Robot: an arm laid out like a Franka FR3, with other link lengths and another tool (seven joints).
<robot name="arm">
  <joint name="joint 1" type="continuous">
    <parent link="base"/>
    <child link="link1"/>
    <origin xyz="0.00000 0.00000 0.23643"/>
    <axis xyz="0 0 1"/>
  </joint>
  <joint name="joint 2" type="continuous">
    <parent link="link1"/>
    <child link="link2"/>
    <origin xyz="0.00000 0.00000 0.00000"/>
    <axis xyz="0 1 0"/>
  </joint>
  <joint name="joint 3" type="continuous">
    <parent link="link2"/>
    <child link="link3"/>
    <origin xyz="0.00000 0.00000 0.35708"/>
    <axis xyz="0 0 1"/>
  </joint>
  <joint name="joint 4" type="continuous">
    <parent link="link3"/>
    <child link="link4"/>
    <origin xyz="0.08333 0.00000 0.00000"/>
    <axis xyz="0 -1 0"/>
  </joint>
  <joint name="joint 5" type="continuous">
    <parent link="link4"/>
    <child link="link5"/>
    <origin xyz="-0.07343 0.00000 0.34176"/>
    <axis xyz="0 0 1"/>
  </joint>
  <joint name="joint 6" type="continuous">
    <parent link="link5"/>
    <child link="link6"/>
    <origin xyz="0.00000 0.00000 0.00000"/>
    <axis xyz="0 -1 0"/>
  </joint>
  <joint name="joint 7" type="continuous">
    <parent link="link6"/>
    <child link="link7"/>
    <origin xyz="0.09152 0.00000 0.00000"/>
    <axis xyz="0 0 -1"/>
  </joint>
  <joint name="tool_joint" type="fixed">
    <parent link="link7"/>
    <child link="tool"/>
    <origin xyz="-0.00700 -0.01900 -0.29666" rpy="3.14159 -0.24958 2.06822"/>
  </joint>
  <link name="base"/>
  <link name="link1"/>
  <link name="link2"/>
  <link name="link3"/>
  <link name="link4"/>
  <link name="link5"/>
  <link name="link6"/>
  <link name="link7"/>
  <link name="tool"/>
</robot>
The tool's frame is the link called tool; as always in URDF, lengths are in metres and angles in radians. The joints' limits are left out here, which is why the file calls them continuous.
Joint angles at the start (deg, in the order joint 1, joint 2, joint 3, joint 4, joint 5, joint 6, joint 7):
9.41 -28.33 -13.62 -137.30 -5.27 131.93 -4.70
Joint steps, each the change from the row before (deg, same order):
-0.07 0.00 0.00 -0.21 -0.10 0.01 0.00
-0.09 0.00 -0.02 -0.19 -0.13 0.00 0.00
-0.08 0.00 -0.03 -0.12 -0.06 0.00 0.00
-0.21 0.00 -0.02 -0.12 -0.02 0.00 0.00
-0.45 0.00 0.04 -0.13 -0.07 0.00 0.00
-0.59 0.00 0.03 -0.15 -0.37 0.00 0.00
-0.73 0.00 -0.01 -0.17 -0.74 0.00 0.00
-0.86 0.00 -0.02 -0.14 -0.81 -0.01 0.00
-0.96 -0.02 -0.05 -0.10 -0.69 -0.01 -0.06
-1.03 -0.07 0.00 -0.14 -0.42 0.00 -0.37
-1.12 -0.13 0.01 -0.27 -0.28 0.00 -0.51
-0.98 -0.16 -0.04 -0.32 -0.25 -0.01 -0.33
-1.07 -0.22 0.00 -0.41 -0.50 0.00 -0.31
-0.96 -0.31 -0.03 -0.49 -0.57 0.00 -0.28
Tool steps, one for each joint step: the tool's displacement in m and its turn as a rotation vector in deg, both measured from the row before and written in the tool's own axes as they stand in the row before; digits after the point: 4 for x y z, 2 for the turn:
0.0001 -0.0018 0.0014 0.21 0.03 0.04
-0.0003 -0.0019 0.0012 0.21 0.01 0.06
-0.0003 -0.0014 0.0007 0.12 0.01 0.09
-0.0009 -0.0019 0.0005 0.09 -0.01 0.22
-0.0020 -0.0029 0.0001 0.13 -0.11 0.37
-0.0035 -0.0042 -0.0003 0.30 -0.33 0.35
-0.0053 -0.0058 -0.0007 0.51 -0.58 0.32
-0.0062 -0.0065 -0.0012 0.54 -0.67 0.41
-0.0067 -0.0068 -0.0017 0.43 -0.64 0.54
-0.0061 -0.0067 -0.0015 0.35 -0.50 0.40
-0.0056 -0.0076 -0.0009 0.36 -0.37 0.42
-0.0046 -0.0075 -0.0004 0.32 -0.28 0.53
-0.0050 -0.0085 -0.0004 0.47 -0.43 0.46
-0.0042 -0.0085 -0.0003 0.49 -0.41 0.36

